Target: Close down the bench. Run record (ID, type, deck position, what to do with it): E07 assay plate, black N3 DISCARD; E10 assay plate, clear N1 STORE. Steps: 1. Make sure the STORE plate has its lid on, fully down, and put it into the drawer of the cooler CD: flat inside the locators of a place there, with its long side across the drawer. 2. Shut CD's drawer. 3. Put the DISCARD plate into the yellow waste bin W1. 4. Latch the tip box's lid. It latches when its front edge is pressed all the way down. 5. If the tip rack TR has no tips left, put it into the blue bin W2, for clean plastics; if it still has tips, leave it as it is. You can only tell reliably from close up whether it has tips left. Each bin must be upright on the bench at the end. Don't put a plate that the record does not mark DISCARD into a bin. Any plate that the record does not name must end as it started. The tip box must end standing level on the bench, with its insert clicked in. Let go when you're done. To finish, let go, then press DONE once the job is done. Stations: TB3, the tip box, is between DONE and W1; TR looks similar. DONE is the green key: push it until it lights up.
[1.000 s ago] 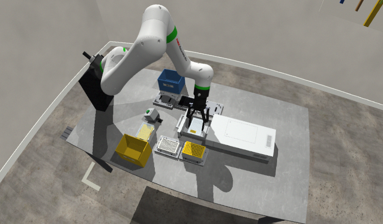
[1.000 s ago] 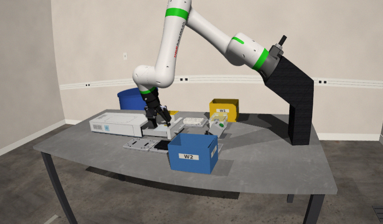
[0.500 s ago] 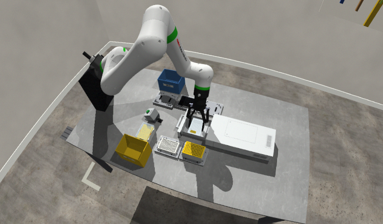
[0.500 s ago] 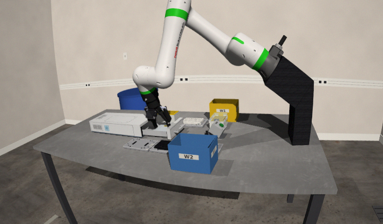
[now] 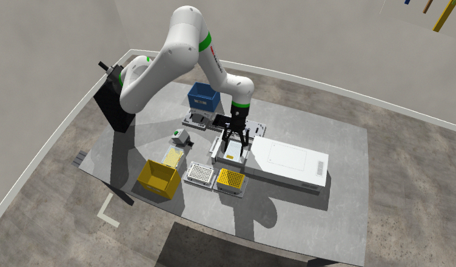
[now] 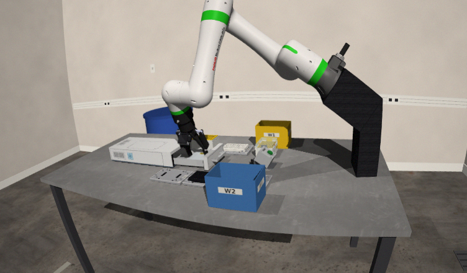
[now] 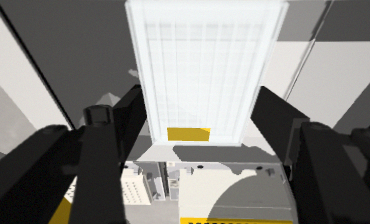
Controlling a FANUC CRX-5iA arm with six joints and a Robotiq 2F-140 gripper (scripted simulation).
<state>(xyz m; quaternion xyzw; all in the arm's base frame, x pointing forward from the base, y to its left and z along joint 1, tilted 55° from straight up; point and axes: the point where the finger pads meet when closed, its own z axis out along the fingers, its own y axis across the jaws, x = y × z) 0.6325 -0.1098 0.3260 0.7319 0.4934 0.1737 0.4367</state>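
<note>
The clear lid is 20 mm below my hand. From my hand the other things lie so: cooler CD (170 mm ahead, 40 mm to the right, 10 mm below); clear plate (30 mm below); cooler drawer (40 mm ahead, 10 mm to the right, 10 mm below).
</note>
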